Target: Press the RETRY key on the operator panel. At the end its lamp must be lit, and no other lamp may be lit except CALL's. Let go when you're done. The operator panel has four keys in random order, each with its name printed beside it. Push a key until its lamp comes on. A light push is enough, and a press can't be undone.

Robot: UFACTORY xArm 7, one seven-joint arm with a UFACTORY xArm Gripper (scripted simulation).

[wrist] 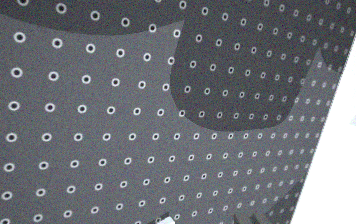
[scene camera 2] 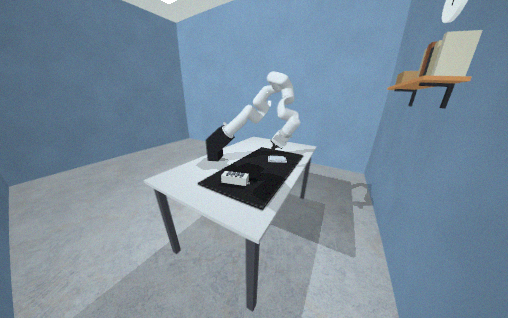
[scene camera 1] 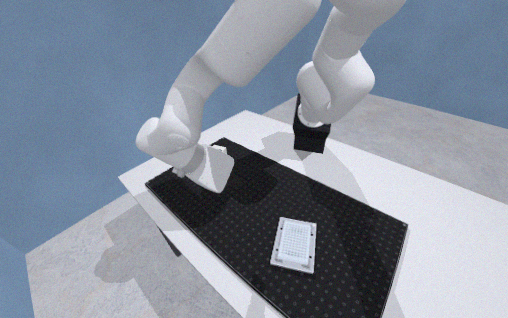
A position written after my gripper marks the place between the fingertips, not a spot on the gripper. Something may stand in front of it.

In view: my gripper [scene camera 1: 239, 184] and a white well plate [scene camera 1: 290, 241].
The wrist view misses the white well plate: it is out of frame.
